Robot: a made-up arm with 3 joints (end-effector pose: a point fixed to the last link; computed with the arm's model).
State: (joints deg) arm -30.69 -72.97 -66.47
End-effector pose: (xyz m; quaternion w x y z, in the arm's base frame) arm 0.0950 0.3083 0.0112 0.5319 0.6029 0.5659 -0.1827
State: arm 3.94 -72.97 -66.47
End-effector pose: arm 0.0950 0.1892 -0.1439 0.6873 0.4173 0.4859 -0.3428
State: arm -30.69 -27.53 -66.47
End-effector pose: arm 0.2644 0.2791 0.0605 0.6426 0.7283 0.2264 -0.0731
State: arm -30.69 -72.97 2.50
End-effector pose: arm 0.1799 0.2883 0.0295 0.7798 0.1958 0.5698 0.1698
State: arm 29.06 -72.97 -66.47
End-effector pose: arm 0.0950 0.0573 -0.1988 0.7615 0.2578 0.3997 -0.4402
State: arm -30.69 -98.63 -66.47
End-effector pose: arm -0.0034 0.2931 0.0368 0.4313 0.4888 0.7216 -0.2329
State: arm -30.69 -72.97 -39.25
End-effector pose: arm 0.1268 0.2894 0.0113 0.6588 0.4608 0.5930 -0.0444
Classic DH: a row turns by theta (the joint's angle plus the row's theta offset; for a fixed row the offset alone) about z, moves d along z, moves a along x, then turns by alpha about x. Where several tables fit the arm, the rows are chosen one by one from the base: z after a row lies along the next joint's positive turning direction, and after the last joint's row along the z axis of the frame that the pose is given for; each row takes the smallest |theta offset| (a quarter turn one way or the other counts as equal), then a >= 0, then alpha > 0; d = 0 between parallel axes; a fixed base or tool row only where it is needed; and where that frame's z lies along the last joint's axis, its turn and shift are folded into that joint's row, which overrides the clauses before.
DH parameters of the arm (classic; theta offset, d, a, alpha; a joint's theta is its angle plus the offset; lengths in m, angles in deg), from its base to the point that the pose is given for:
base (fixed): -90 0.1247 0 90
joint 1: -90 -0.1112 0.024 -90
joint 2: 0 -0.2679 0.033 90
joint 3: 90 -0.2161 0.0702 -90
tool (fixed): 90 0.0356 0 0

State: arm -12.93 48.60 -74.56
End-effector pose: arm 0.3225 0.1920 0.2486 0.6584 0.6302 -0.3534 0.2108
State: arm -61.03 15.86 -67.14
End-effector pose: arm 0.3420 0.1406 0.2844 0.4329 0.8908 -0.1378 0.0074
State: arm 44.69 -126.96 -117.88
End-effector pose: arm -0.1080 0.1003 -0.1567 0.3585 0.2662 0.1356 -0.8844
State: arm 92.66 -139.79 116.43
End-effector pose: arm -0.0448 -0.1894 -0.1979 0.0863 0.3327 -0.9189 -0.1934
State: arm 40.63 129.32 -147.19
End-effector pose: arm 0.0524 0.3683 0.0816 0.2559 0.3431 0.0616 0.9017
